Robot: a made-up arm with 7 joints. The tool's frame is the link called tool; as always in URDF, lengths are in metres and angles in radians.
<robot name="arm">
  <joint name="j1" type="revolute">
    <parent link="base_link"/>
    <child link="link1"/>
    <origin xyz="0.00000 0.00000 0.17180" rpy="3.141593 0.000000 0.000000"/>
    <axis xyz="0 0 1"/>
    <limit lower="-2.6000" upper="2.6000"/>
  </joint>
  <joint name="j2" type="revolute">
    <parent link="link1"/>
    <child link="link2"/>
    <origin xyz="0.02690 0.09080 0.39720" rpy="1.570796 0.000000 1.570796"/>
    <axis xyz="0 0 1"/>
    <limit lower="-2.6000" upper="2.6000"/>
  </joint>
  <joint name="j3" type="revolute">
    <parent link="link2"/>
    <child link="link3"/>
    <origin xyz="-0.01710 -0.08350 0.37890" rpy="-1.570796 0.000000 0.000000"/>
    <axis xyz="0 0 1"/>
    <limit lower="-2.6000" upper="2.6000"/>
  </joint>
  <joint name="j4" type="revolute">
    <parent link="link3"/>
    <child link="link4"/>
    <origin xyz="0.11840 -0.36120 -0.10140" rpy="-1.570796 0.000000 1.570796"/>
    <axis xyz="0 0 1"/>
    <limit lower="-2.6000" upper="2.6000"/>
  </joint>
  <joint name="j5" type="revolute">
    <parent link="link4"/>
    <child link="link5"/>
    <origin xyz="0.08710 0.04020 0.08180" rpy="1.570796 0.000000 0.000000"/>
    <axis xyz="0 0 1"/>
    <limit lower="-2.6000" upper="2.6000"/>
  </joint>
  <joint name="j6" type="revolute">
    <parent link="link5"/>
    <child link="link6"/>
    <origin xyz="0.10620 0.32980 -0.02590" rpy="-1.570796 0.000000 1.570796"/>
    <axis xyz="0 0 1"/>
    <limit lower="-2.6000" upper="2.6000"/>
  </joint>
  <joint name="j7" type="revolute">
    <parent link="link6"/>
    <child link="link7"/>
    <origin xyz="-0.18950 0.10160 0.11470" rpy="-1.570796 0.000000 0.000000"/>
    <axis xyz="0 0 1"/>
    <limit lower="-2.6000" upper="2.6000"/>
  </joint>
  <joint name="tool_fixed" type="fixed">
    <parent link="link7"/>
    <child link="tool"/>
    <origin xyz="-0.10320 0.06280 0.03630" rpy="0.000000 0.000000 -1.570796"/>
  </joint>
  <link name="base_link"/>
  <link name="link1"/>
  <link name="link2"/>
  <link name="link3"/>
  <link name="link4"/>
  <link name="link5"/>
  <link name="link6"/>
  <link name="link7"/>
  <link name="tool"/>
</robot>
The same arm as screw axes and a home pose.
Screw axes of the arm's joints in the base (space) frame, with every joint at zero. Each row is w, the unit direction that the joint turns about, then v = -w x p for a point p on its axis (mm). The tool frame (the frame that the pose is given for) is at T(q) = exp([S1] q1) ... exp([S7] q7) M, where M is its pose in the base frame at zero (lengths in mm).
S1 = (0, 0, -1, 0, 0, 0)
S2 = (1, 0, 0, 0, -225.4, 90.8)
S3 = (0, 0, -1, 73.7, 405.8, 0)
S4 = (0, 1, 0, 40.5, 0, 767)
S5 = (0, 0, -1, 110.3, 679.9, 0)
S6 = (1, 0, 0, 0, 25.6, -219.5)
S7 = (0, 0, 1, 30, -688.4, 0)
M: xyz 625.6 -73.2 163.5 (mm) rpy 0 0 0 (deg, as in URDF)
Joint limits (deg, base to tool): -148.97..148.97 -148.97..148.97 -148.97..148.97 -148.97..148.97 -148.97..148.97 -148.97..148.97 -148.97..148.97

